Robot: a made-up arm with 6 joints.
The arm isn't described. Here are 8 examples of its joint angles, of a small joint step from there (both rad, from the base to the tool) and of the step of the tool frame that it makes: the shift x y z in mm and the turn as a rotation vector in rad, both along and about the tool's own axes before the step.
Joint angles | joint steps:
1: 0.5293 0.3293 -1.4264 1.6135 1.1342 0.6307 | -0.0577 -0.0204 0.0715 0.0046 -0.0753 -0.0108
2: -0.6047 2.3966 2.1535 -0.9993 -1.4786 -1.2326 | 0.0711 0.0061 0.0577 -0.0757 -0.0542 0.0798
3: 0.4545 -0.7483 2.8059 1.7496 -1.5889 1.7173 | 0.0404 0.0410 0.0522 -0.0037 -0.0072 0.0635
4: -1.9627 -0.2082 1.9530 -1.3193 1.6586 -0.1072 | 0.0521 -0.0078 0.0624 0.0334 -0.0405 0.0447
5: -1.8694 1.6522 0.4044 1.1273 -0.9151 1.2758 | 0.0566 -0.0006 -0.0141 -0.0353 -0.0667 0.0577
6: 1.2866 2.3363 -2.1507 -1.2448 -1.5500 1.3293 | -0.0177 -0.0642 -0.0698 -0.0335 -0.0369 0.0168
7: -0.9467 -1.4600 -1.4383 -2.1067 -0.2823 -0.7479 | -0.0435 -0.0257 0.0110 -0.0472 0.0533 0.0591
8: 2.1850 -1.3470 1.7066 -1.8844 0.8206 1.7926 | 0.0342 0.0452 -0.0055 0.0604 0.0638 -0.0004
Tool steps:
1: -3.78 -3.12 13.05 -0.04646 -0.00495 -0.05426
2: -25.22 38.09 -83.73 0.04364 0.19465 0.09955
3: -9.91 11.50 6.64 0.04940 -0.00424 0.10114
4: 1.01 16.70 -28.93 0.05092 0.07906 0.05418
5: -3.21 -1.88 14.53 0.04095 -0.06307 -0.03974
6: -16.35 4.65 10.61 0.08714 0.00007 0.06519
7: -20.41 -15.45 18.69 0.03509 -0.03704 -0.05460
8: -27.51 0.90 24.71 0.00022 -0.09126 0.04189
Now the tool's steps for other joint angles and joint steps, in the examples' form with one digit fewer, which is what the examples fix.
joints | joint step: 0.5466 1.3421 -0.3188 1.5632 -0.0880 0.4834 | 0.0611 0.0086 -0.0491 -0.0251 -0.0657 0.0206
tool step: -3.6 -14.4 -4.7 -0.0102 0.0627 -0.0542
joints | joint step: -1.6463 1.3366 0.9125 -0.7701 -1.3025 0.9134 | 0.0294 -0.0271 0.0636 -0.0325 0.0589 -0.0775
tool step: -1.7 -19.9 3.5 -0.0283 -0.0640 -0.1299
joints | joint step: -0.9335 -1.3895 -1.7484 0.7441 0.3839 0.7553 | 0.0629 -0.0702 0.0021 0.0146 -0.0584 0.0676
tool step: 3.7 25.4 14.2 0.0522 -0.0050 0.0992
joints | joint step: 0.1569 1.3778 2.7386 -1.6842 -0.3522 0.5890 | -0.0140 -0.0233 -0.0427 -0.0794 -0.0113 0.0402
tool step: -16.3 2.7 12.6 0.0383 -0.0589 -0.0007
